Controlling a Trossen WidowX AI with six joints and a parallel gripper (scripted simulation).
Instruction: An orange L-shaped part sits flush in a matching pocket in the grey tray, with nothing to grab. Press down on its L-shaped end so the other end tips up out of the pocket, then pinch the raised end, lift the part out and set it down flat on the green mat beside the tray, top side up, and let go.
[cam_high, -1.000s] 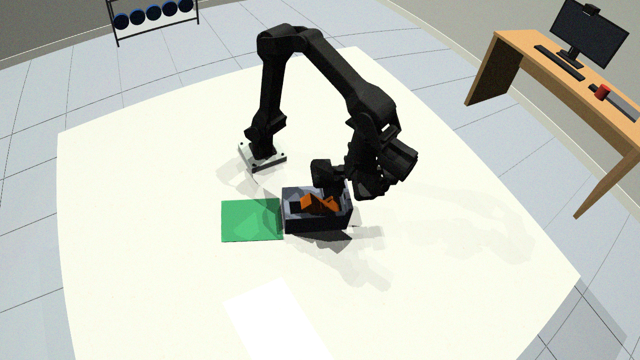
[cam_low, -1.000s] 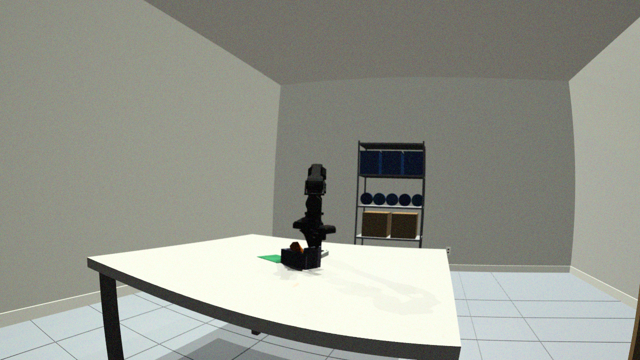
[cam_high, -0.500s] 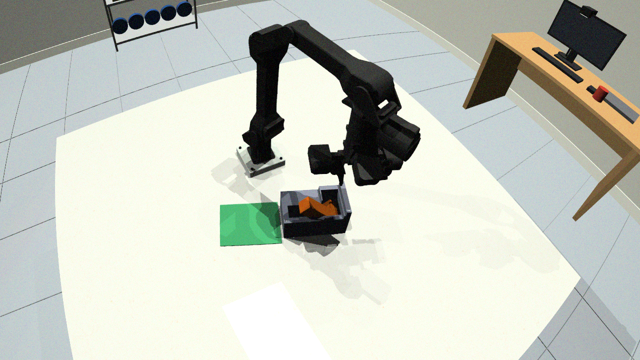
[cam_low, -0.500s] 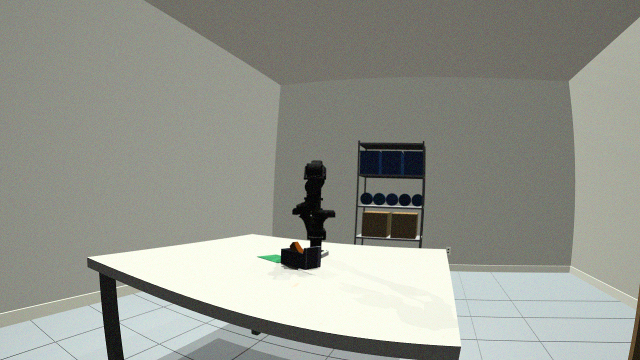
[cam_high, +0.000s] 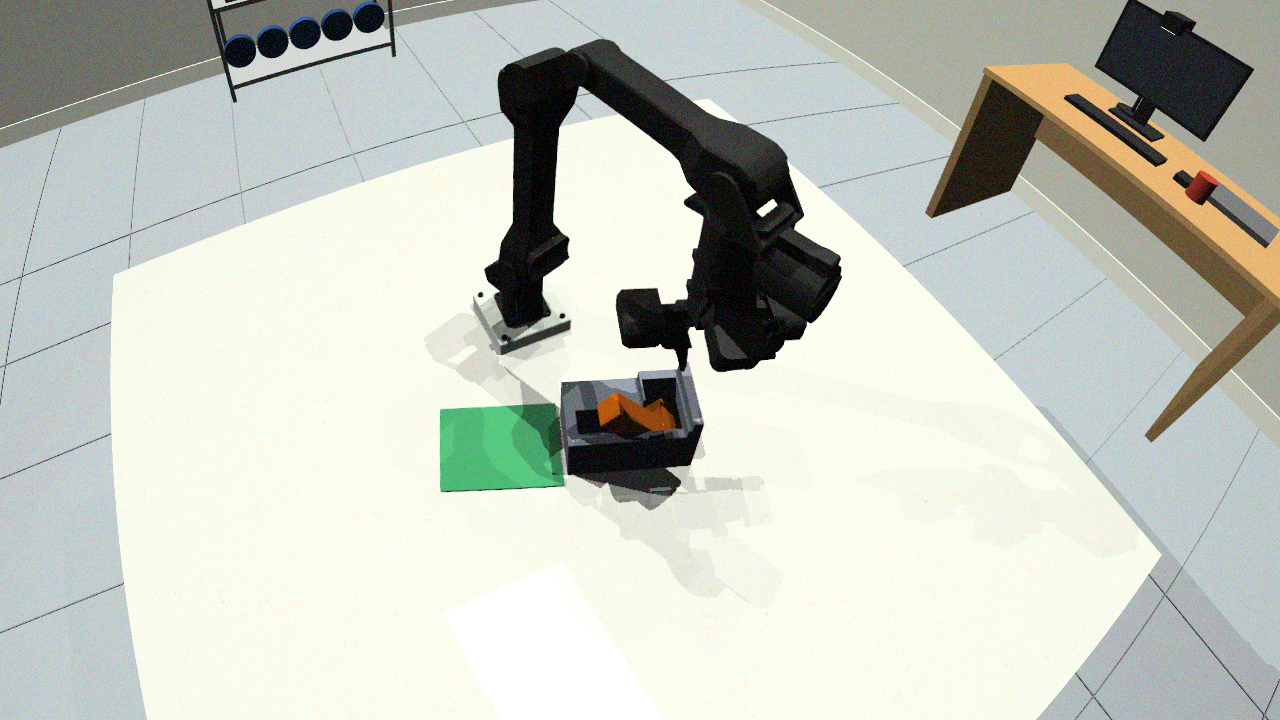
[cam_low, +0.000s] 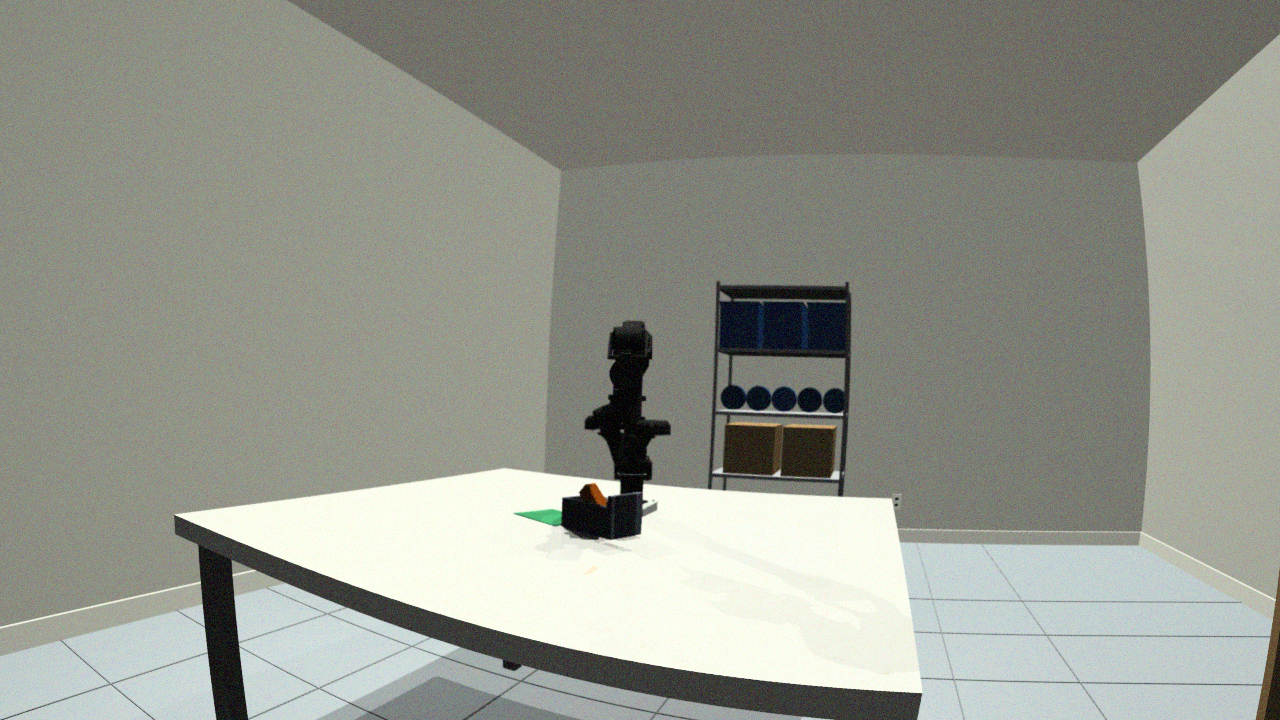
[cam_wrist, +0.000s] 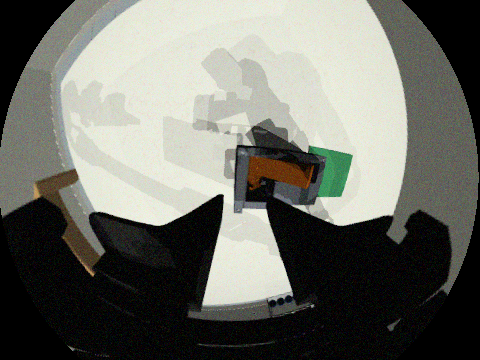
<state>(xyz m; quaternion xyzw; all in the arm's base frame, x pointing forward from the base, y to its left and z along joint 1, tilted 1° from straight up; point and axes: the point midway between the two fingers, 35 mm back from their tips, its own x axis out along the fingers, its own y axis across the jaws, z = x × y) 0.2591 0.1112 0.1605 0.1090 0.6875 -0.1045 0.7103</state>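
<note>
Now: the orange L-shaped part 10 cm below my gripper tip, 4 cm to the right of it and 2 cm behind it. Also, from my gripper tip: green mat (21 cm to the right, 16 cm below, 7 cm behind).
</note>
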